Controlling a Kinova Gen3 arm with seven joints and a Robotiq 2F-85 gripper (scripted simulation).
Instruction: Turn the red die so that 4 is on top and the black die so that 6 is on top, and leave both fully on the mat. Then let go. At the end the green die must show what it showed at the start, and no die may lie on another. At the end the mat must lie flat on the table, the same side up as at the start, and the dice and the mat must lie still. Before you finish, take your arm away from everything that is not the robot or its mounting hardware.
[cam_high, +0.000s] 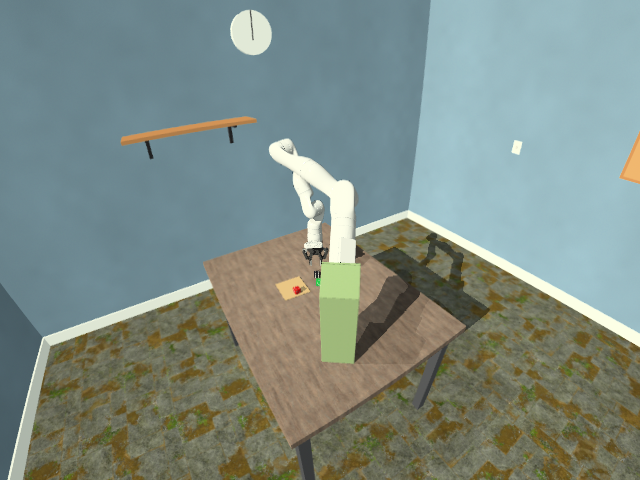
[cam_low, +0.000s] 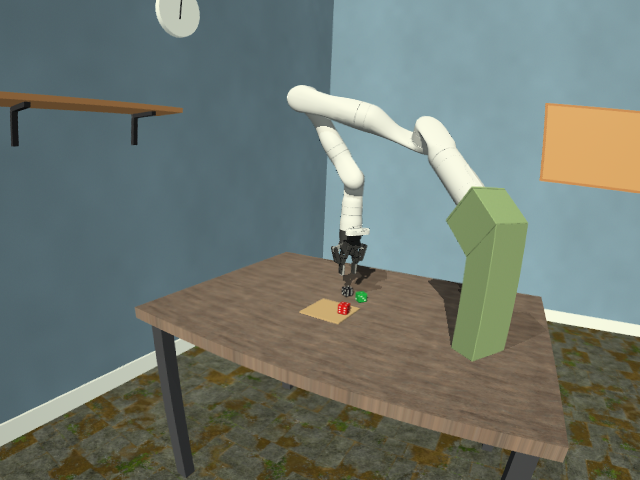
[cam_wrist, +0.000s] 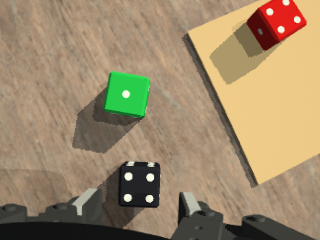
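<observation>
Now: hand 80 mm above the black die. Also, from my hand: tan mat: 10 mm behind, 160 mm to the left, 90 mm below; then green die: 70 mm behind, 20 mm to the left, 80 mm below; then red die: 60 mm behind, 150 mm to the left, 80 mm below.
</observation>
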